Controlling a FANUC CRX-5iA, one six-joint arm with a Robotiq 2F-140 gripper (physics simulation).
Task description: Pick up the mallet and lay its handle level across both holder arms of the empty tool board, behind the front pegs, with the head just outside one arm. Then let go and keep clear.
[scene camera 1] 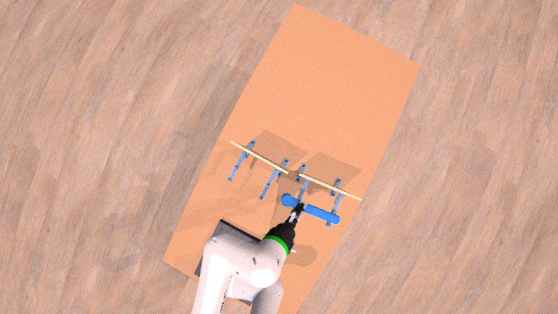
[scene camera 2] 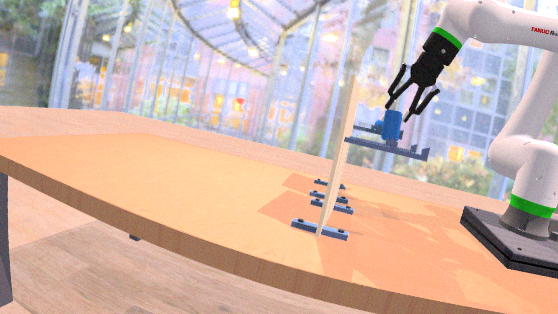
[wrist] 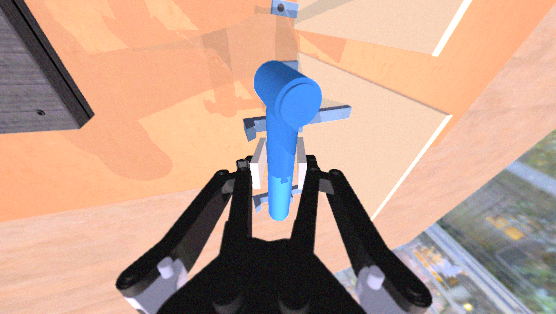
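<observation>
The blue mallet lies level across both holder arms of one tool board, its head just outside one arm. My gripper comes down from above at a tilt. Its two pads stand close on either side of the handle, near the head; it looks shut on the mallet. In scene camera 2, the head hides part of the pads and handle. The empty tool board stands to the left in scene camera 1, with two bare arms.
Both boards stand upright, nearly end to end, with a narrow gap between them, on the orange tabletop. Blue feet hold them. The dark robot base is on the arm side of the boards.
</observation>
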